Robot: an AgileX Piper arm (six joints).
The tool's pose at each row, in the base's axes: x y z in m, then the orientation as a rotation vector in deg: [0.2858 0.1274 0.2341 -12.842 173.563 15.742]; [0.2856 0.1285 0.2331 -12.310 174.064 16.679]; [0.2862 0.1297 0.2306 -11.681 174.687 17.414]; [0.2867 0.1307 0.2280 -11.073 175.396 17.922]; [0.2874 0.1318 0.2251 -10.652 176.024 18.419]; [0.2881 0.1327 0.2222 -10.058 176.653 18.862]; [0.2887 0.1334 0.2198 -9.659 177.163 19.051]
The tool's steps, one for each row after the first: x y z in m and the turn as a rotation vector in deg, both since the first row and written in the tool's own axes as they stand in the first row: [0.0001 0.0009 0.0012 -0.601 0.465 0.445]; [-0.0003 0.0016 0.0039 -1.064 1.035 0.958]; [-0.0007 0.0020 0.0067 -1.379 1.687 1.457]; [-0.0012 0.0025 0.0098 -1.691 2.283 1.824]; [-0.0018 0.0028 0.0128 -1.960 2.861 2.296]; [-0.0022 0.0029 0.0153 -2.071 3.331 2.619]
